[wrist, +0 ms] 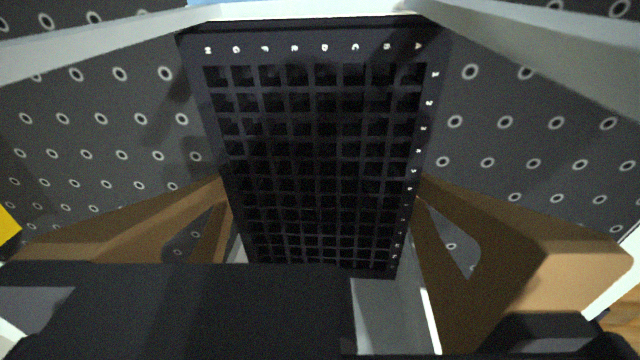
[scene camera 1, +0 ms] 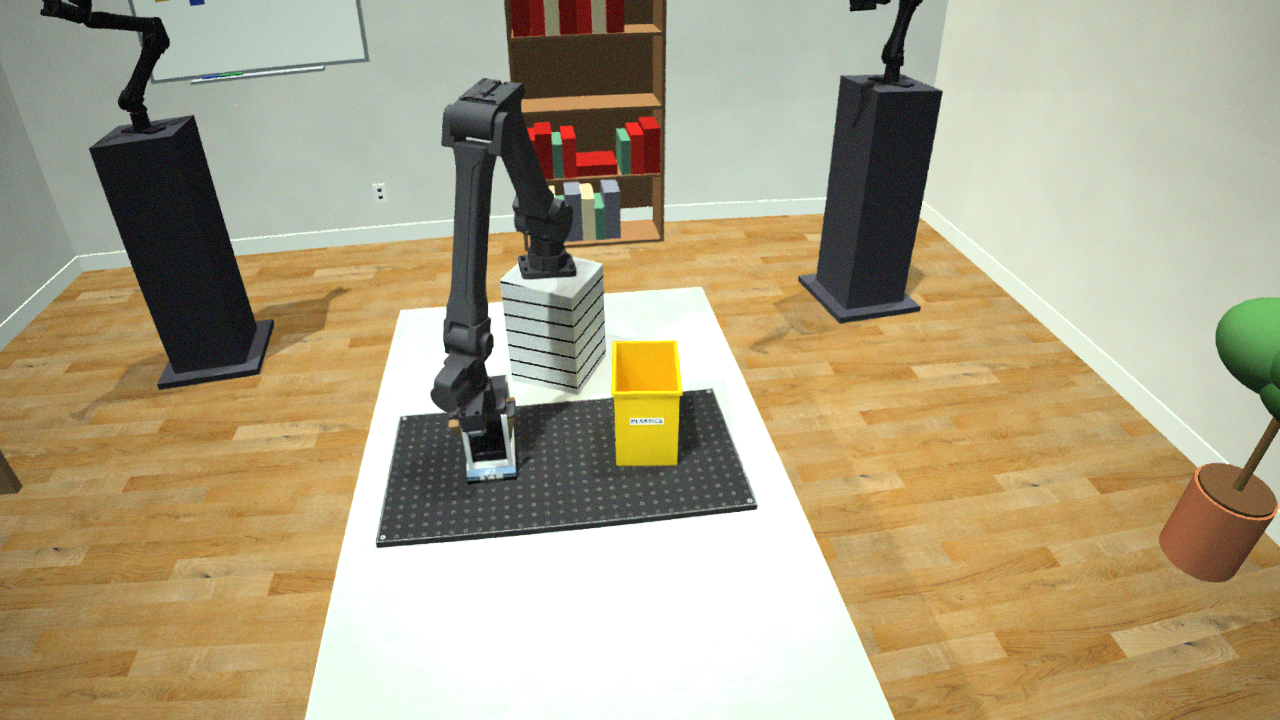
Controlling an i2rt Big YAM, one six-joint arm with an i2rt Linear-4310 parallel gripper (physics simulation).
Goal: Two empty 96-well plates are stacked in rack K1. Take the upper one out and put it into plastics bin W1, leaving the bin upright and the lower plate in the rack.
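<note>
The upper black 96-well plate point(scene camera 1: 489, 445) point(wrist: 325, 125) lies level in rack K1 point(scene camera 1: 491, 471) point(wrist: 310, 10), between its pale walls; its row letters and column numbers show in the wrist view. The lower plate is hidden beneath it. My gripper point(scene camera 1: 484, 431) point(wrist: 320, 179) points down over the rack, with its brown fingers against the two long sides of the upper plate, shut on it. The yellow plastics bin W1 point(scene camera 1: 646, 434) point(wrist: 7, 227) stands upright and open-topped, right of the rack in the scene view.
The rack and bin stand on a black perforated board point(scene camera 1: 572, 501) on the white table point(scene camera 1: 572, 626). The arm's base sits on a striped white block point(scene camera 1: 544, 335) behind the board. The bin's tall walls rise beside the rack.
</note>
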